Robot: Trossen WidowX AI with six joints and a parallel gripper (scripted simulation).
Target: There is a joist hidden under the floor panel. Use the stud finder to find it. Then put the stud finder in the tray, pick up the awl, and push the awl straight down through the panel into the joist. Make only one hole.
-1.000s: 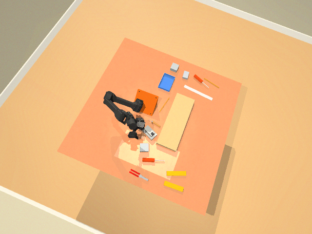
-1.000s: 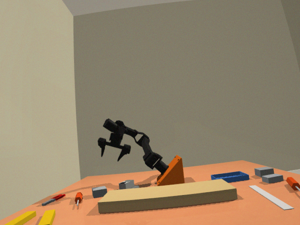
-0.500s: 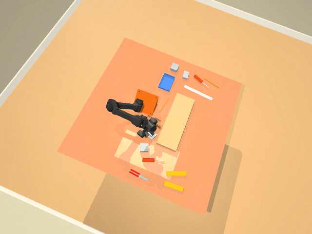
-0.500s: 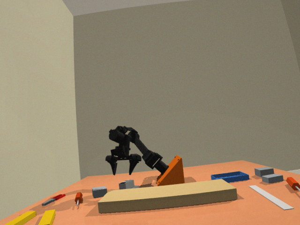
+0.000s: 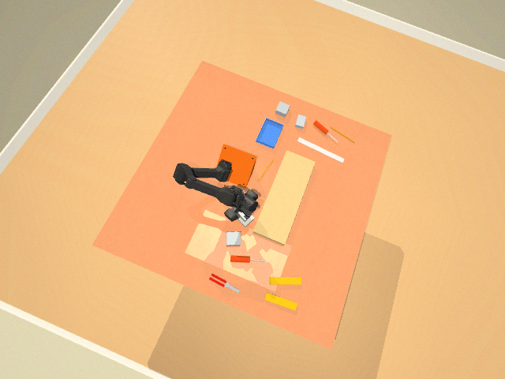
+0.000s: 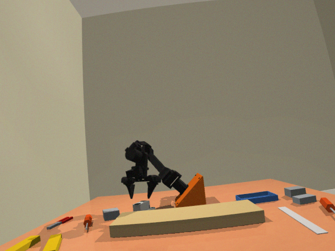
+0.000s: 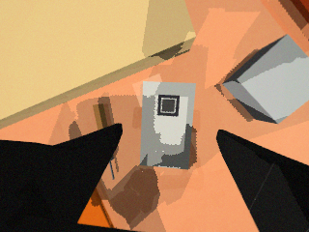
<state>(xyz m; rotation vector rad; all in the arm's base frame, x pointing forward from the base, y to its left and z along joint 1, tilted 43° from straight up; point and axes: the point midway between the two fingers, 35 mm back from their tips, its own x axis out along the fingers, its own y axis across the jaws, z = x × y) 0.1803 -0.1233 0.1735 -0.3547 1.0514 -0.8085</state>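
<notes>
My gripper tip is now 10 mm short of the grey stud finder and 30 mm above it. Round my gripper tip: awl: 10 mm behind, 110 mm to the left, 70 mm below; blue tray: 30 mm behind, 540 mm to the left, 60 mm below; square indicator: 20 mm ahead, 10 mm to the right, 20 mm below.
</notes>
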